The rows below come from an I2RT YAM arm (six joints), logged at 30 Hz.
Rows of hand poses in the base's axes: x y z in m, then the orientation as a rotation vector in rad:
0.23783 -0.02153 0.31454 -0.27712 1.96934 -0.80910
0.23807 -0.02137 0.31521 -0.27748 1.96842 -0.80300
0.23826 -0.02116 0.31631 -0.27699 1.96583 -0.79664
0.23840 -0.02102 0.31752 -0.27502 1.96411 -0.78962
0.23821 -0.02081 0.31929 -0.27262 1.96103 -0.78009
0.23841 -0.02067 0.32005 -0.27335 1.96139 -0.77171
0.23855 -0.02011 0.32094 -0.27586 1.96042 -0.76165
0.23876 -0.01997 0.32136 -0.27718 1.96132 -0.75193
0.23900 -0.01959 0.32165 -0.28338 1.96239 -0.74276
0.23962 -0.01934 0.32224 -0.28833 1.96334 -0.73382
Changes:
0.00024 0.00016 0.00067 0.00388 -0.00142 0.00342
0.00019 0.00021 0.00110 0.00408 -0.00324 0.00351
0.00014 0.00014 0.00121 0.00531 -0.00302 0.00263
-0.00019 0.00021 0.00177 0.00696 -0.00467 0.00396
0.00020 0.00014 0.00076 0.00556 -0.00035 0.00437
0.00014 0.00056 0.00089 0.00574 -0.00113 0.00670
0.00021 0.00014 0.00042 0.00635 0.00025 0.00523
0.00024 0.00038 0.00029 0.00398 0.00209 0.00802
0.00062 0.00025 0.00059 0.00432 0.00162 0.00714

